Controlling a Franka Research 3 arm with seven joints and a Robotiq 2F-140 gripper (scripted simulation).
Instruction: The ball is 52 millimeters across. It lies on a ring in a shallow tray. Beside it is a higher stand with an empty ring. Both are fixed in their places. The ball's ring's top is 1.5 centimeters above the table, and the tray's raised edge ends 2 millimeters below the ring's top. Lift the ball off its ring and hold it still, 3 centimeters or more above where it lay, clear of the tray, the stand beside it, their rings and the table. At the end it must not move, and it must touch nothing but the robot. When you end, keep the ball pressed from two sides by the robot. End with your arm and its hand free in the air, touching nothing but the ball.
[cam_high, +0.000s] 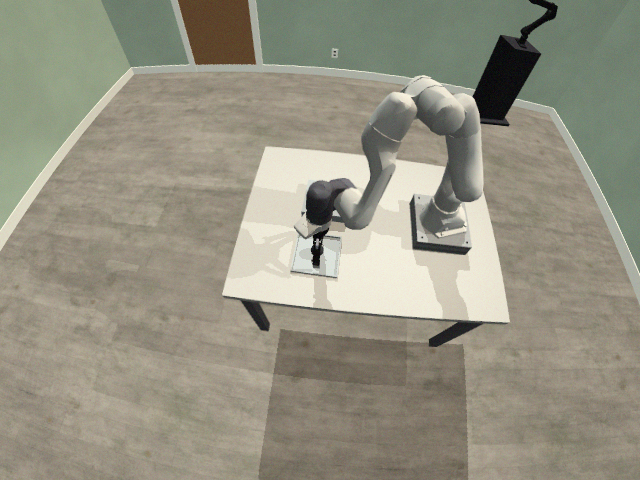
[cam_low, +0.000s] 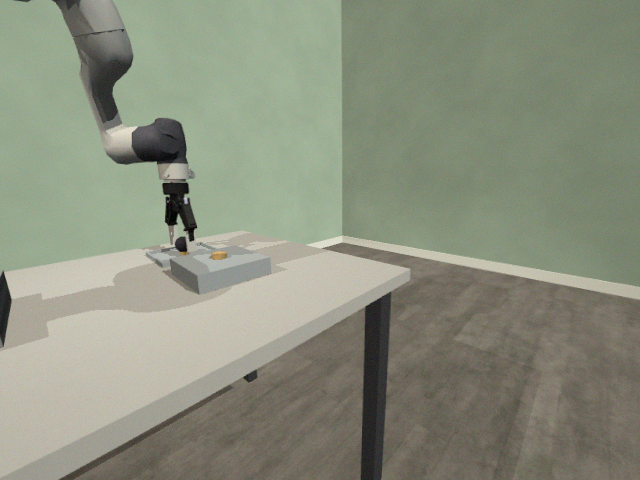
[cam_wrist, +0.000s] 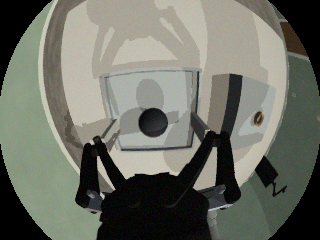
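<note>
My hand is right at the dark ball. The rest, counted from my hand: grey stand: 26 cm to the right, 5 cm behind.
</note>
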